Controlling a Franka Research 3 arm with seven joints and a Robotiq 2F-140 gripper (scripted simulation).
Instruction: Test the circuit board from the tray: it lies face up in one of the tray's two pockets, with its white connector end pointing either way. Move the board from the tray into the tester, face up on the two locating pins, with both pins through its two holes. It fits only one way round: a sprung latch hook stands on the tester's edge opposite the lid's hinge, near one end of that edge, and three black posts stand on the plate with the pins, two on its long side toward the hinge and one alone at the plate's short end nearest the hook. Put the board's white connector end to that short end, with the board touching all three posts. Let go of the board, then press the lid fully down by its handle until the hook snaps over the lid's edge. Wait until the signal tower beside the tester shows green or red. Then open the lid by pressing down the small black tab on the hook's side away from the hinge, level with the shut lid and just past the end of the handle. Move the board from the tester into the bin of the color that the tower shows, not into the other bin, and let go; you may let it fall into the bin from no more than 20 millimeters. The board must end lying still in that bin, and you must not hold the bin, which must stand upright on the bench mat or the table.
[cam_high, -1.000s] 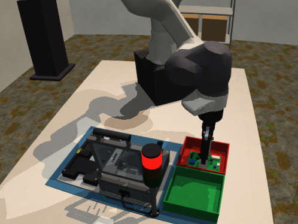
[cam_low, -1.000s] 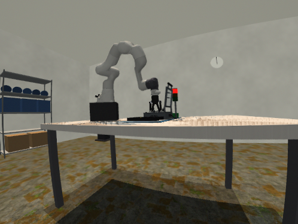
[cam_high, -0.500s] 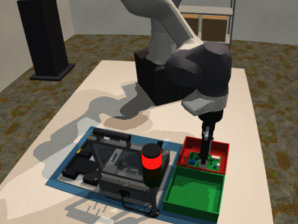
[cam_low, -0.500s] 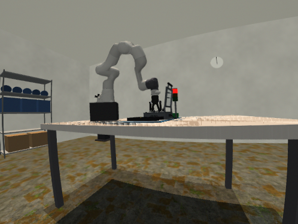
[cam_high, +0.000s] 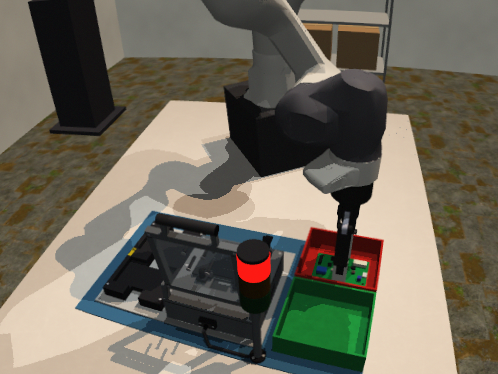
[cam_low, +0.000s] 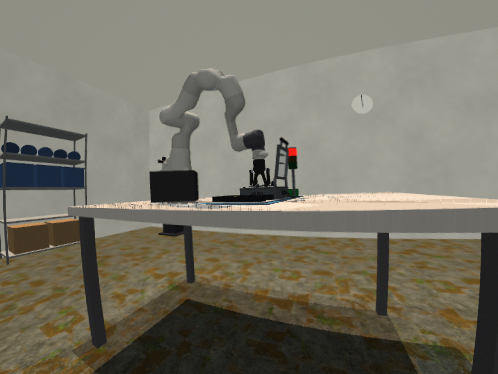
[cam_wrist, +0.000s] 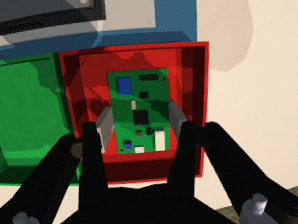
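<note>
The red bin is 20 mm below my hand. Also, from my hand: green bin 150 mm ahead, 20 mm to the right, 20 mm below; then tester plate 210 mm to the right, 90 mm ahead, 40 mm above; then green circuit board 20 mm below.
</note>
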